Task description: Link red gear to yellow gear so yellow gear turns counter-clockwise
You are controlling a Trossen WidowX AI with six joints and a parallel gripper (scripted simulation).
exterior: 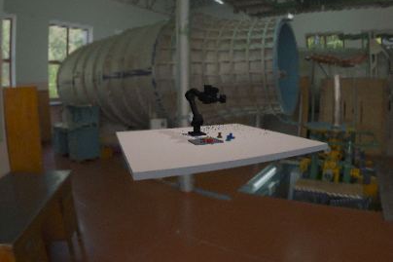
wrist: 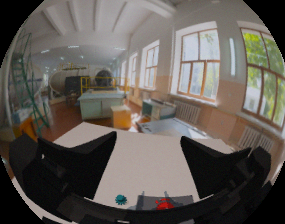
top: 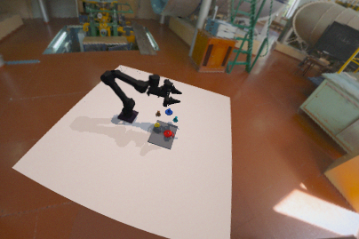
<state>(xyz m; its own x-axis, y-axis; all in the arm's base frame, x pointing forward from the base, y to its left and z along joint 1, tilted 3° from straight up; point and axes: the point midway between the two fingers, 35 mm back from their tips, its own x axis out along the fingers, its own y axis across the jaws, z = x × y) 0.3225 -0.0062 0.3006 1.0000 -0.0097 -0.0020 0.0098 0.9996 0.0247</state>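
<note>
My gripper tip is 280 mm above the blue gear, 130 mm to the right of it and 60 mm past it. The rest, counted from my gripper tip: teal gear (280 mm below, 60 mm to the left, 10 mm ahead); red arrow (290 mm below, 90 mm to the right); red gear (280 mm below, 90 mm to the right, 30 mm behind).
</note>
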